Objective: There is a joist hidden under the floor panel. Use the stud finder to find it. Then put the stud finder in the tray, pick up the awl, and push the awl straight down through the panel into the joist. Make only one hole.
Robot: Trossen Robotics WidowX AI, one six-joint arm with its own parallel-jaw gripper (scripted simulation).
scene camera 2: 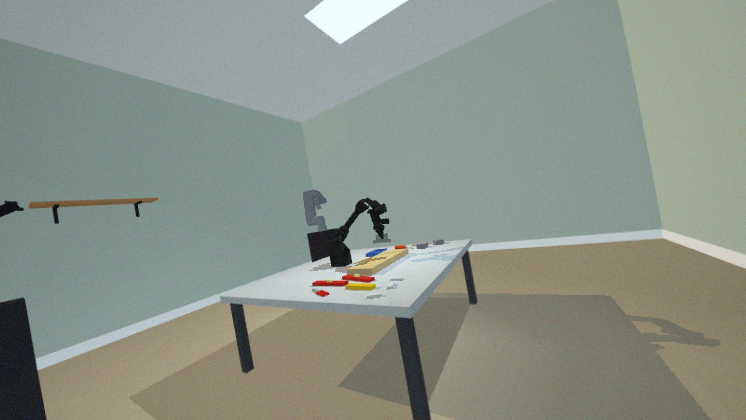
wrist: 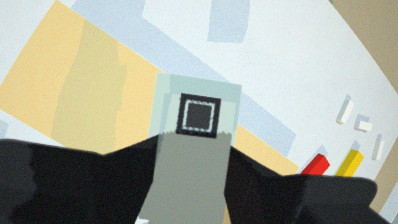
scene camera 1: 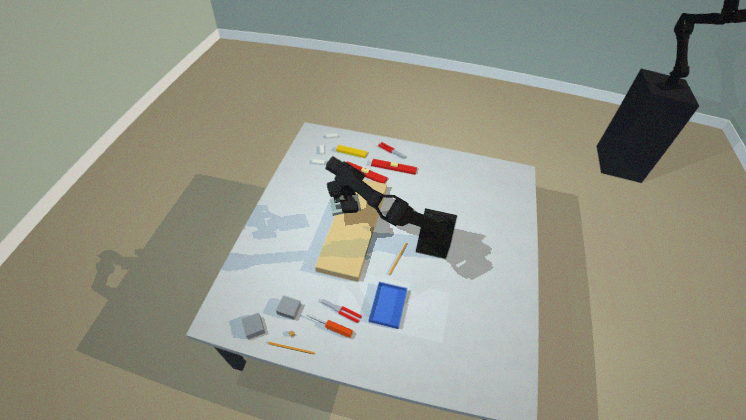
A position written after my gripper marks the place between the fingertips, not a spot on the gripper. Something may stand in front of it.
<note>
In view: my gripper (wrist: 192, 142) and a stud finder (wrist: 191, 165).
</note>
